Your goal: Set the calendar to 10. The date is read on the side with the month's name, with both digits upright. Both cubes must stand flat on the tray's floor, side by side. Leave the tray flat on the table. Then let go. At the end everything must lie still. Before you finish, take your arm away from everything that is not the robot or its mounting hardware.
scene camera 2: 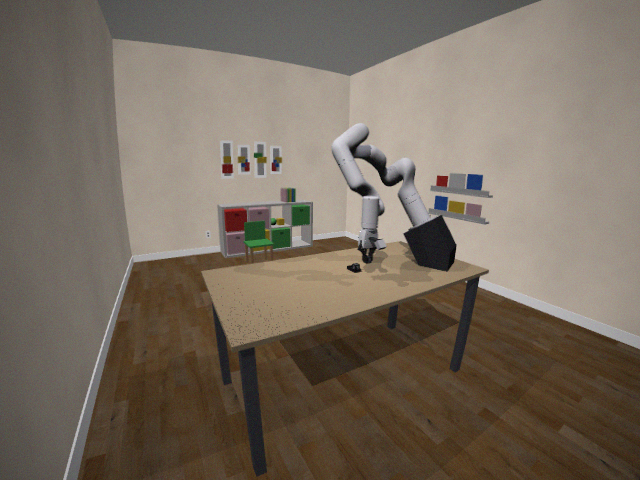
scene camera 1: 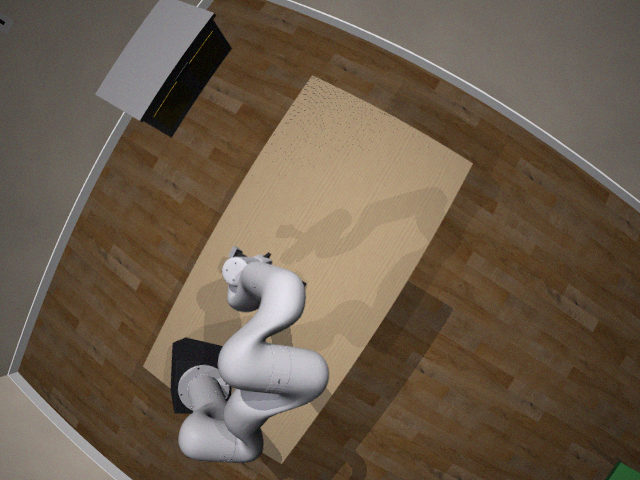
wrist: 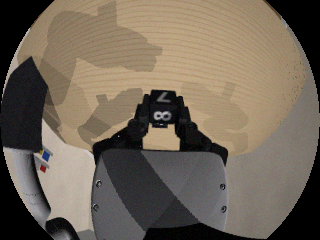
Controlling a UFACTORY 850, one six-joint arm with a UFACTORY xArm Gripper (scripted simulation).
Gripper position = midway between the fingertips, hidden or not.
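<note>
There is my gripper (wrist: 162,103), and I can see a black calendar cube (wrist: 163,105) too.
</note>
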